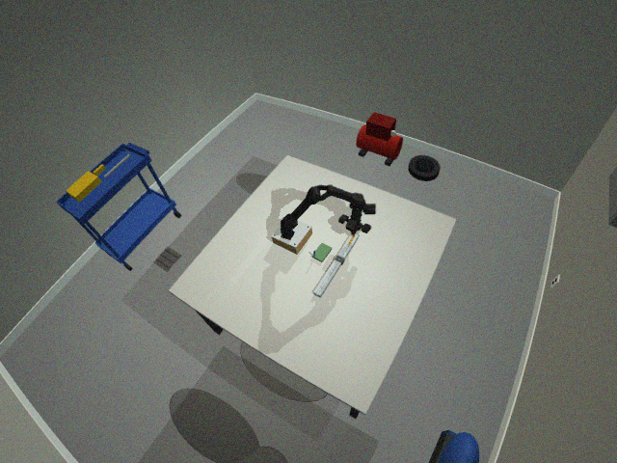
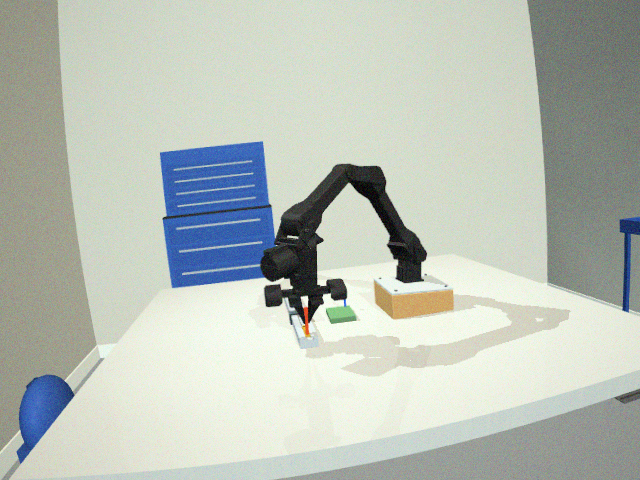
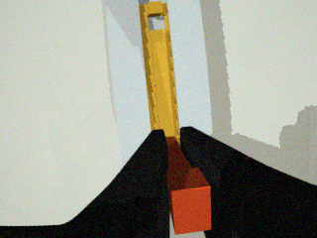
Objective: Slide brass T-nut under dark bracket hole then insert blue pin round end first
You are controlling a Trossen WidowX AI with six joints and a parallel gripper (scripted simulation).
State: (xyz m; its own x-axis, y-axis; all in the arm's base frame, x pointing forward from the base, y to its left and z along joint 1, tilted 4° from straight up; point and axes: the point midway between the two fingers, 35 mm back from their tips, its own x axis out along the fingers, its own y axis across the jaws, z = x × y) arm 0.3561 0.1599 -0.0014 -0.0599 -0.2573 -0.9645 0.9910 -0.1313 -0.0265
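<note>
The blue pin is 19 cm to the right of my gripper tip, 17 cm behind it and 2 cm below it. Round my gripper tip: aluminum rail: 18 cm to the right, 3 cm below, 2 cm behind; green tray: 17 cm to the right, 15 cm behind, 4 cm below.
</note>
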